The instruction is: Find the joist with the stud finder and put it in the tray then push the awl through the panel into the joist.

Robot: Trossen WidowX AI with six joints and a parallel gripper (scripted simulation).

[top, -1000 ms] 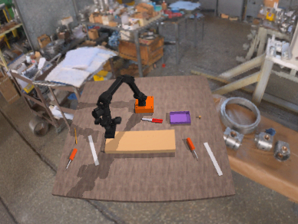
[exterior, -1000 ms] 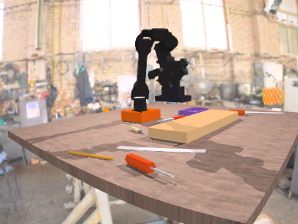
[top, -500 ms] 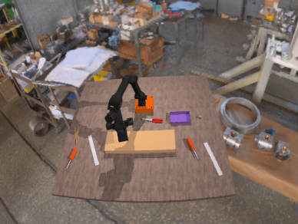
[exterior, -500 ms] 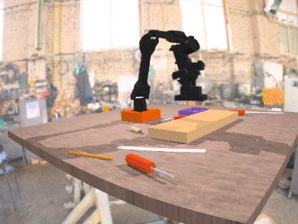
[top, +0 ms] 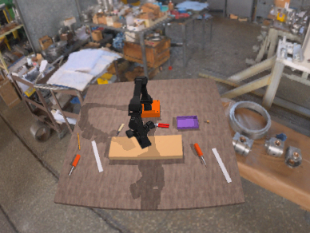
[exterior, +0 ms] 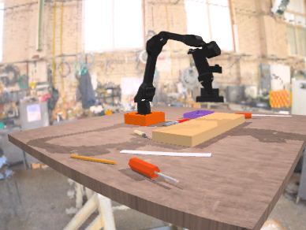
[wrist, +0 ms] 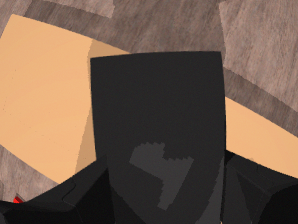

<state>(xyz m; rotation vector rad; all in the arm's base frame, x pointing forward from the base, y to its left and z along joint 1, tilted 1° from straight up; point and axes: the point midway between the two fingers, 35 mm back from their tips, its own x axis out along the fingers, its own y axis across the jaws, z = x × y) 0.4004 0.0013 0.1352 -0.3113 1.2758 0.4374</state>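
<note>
Right now my gripper tip is 270 mm past the purple tray, 310 mm to the right of it and 140 mm above it. The rest, counted from my gripper tip: awl: 200 mm behind, 230 mm to the right, 150 mm below; then black stud finder: 20 mm behind, 10 mm to the right, 20 mm above; then yellow pencil: 90 mm behind, 560 mm to the right, 150 mm below.
</note>
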